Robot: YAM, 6 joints.
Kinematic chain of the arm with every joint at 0, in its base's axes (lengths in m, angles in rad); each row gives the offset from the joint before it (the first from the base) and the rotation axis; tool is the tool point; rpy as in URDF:
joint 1: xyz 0 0 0.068 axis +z
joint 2: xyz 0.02 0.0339 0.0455 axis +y
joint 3: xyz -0.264 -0.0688 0 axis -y
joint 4: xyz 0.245 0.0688 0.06 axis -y
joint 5: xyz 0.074 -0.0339 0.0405 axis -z
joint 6: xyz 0.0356 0 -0.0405 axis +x
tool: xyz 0 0 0 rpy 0 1.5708 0
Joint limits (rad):
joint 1: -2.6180..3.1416
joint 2: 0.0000..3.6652
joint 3: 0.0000..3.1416
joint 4: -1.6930..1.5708
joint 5: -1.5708..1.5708
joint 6: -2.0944..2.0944
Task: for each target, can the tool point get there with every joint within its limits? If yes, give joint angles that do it. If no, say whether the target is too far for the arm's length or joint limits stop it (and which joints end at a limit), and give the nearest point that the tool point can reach.
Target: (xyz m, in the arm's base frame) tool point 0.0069 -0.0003 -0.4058
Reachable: no: joint limits stop it (at a limit: joint 2) | nearest point 0.0570 -0.0025 -0.3255 | short by 0.095 m
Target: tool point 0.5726 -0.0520 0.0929
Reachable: yes | joints -0.0851 2.7655 1.8981 1.1492 0.0897 -1.5160
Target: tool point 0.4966 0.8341 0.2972
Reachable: no: too far | nearest point 0.3246 0.5452 0.2322 | short by 0.342 m
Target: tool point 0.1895 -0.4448 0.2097
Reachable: yes | joints -1.1182 2.4326 2.2874 -1.3114 0.7429 -0.4160
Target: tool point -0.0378 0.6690 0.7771
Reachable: no: too far | nearest point -0.0258 0.4572 0.5606 | short by 0.303 m
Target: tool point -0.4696 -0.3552 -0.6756
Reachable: no: too far | nearest point -0.3310 -0.2503 -0.3398 | short by 0.378 m
